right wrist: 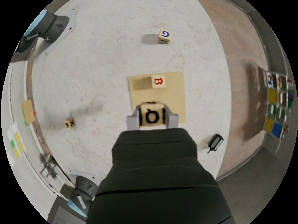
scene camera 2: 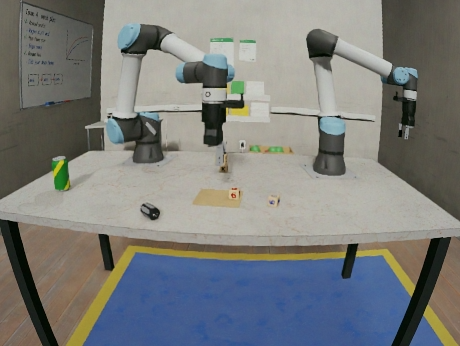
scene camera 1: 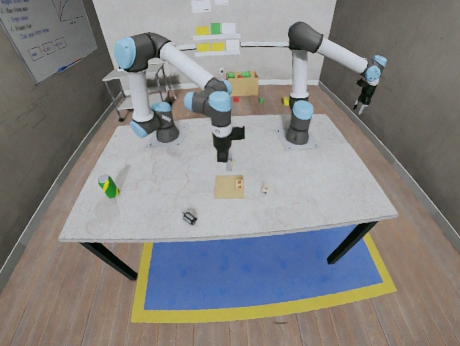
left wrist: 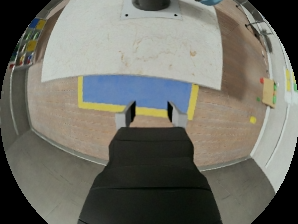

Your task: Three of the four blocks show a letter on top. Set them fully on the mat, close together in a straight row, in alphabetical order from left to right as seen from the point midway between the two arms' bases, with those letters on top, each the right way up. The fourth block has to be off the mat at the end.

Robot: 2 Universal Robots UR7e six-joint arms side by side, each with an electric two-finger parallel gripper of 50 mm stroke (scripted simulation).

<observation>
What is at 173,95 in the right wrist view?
A tan mat.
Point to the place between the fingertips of my left gripper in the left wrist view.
151,107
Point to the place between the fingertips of my right gripper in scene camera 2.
At 221,163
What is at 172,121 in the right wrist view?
My right gripper.
</observation>
